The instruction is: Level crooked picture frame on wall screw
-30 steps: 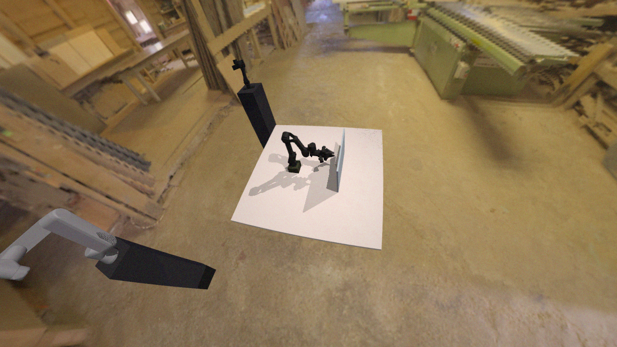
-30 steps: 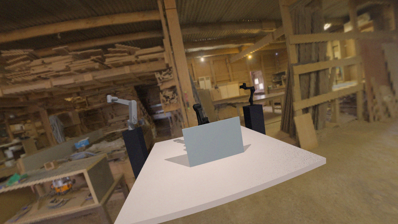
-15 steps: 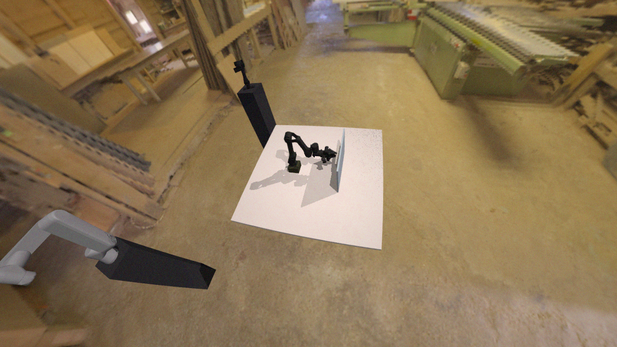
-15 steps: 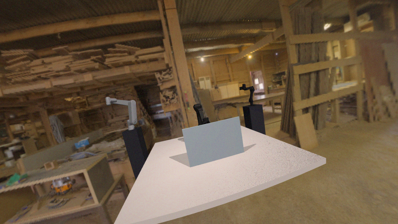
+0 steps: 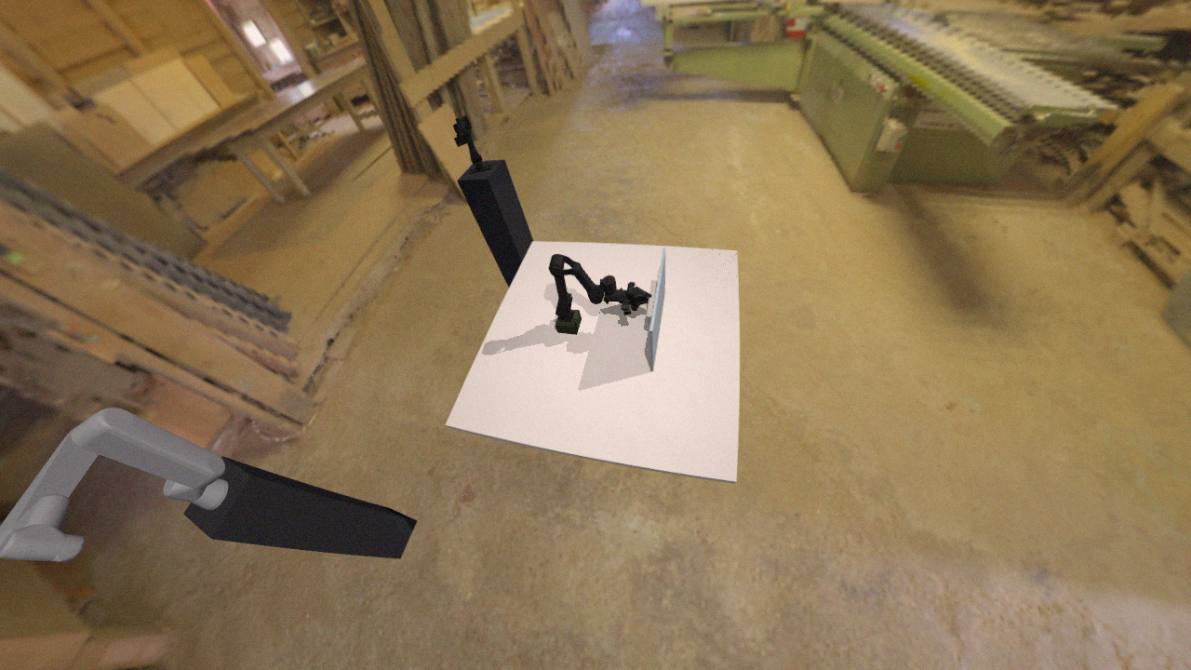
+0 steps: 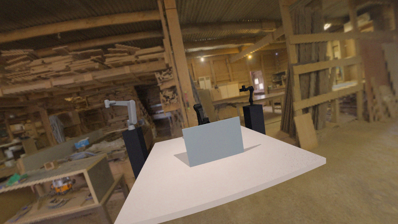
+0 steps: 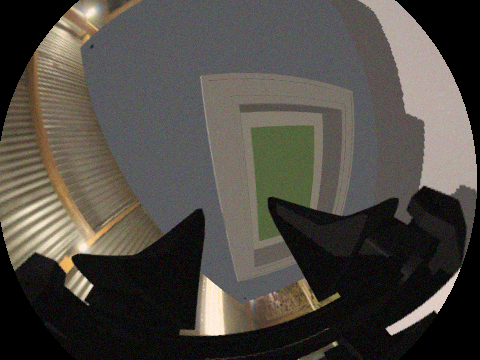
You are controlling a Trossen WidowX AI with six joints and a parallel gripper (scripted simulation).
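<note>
My gripper tip is 10 mm short of the picture frame, 10 mm to the right of it and 50 mm above it. The rest, counted from my gripper tip: wall panel 20 mm ahead, 70 mm below.
</note>
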